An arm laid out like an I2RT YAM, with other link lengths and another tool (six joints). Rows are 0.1 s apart.
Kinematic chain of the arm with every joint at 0, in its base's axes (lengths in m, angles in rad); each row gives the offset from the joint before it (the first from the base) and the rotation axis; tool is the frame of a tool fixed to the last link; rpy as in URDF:
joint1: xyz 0 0 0.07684 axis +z
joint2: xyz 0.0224 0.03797 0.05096 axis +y
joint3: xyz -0.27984 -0.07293 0 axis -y
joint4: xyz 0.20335 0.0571 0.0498 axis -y
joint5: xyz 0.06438 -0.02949 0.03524 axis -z
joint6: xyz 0.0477 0 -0.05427 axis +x
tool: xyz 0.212 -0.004 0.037 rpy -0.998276 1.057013 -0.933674
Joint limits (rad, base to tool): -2.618..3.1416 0..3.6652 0..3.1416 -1.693..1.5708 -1.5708..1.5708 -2.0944..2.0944
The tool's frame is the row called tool.
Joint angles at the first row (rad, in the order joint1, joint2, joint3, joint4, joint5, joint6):
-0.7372, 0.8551, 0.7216, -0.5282, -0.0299, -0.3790
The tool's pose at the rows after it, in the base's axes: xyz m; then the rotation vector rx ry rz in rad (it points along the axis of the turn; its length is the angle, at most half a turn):
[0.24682 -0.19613 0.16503 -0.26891 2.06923 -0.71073]
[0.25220 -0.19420 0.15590 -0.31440 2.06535 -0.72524]
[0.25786 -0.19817 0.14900 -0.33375 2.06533 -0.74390]
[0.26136 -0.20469 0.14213 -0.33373 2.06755 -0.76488]
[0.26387 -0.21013 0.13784 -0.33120 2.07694 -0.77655]
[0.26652 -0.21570 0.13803 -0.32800 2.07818 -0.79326]
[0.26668 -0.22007 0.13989 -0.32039 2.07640 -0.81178]
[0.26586 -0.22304 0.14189 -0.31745 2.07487 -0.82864]
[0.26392 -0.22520 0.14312 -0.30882 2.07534 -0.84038]
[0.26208 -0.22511 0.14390 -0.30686 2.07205 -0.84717]
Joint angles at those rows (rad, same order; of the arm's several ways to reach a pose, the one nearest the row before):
-0.6941, 0.8585, 0.6670, -0.4656, -0.0135, -0.4068
-0.6590, 0.8646, 0.6155, -0.4000, 0.0128, -0.4236
-0.6380, 0.8936, 0.5796, -0.3290, 0.0387, -0.4305
-0.6296, 0.9260, 0.5453, -0.2569, 0.0616, -0.4309
-0.6247, 0.9585, 0.5358, -0.2187, 0.0792, -0.4301
-0.6209, 0.9829, 0.5358, -0.1897, 0.0955, -0.4297
-0.6186, 0.9905, 0.5358, -0.1745, 0.1116, -0.4271
-0.6171, 0.9905, 0.5358, -0.1676, 0.1249, -0.4282
-0.6170, 0.9867, 0.5354, -0.1677, 0.1356, -0.4248
-0.6171, 0.9756, 0.5297, -0.1680, 0.1394, -0.4248

